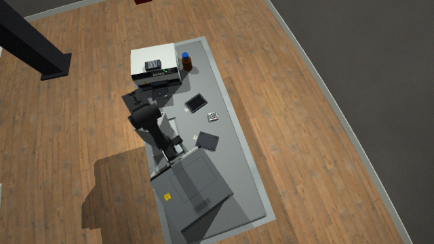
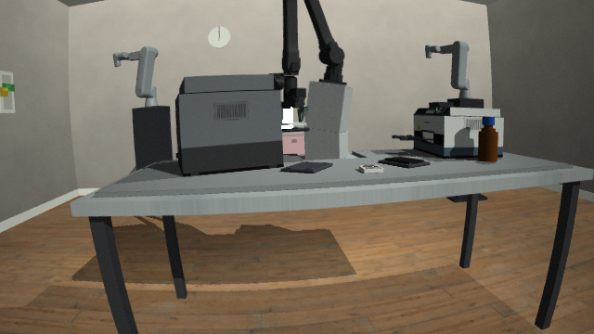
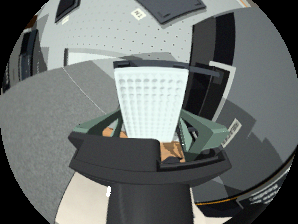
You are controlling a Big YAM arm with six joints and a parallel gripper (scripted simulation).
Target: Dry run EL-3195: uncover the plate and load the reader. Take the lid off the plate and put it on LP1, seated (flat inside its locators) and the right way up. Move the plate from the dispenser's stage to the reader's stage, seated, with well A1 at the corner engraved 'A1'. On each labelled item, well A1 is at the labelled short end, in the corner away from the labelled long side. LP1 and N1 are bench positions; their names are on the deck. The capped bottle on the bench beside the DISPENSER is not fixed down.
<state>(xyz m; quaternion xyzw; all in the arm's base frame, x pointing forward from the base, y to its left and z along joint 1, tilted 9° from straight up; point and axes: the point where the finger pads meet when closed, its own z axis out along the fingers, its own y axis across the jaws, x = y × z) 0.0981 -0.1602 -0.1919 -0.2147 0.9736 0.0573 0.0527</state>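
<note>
The lidded plate is right at my hand. From my hand the other things lie so: brown capped bottle (81 cm to the left, 20 cm ahead, 3 cm below).
</note>
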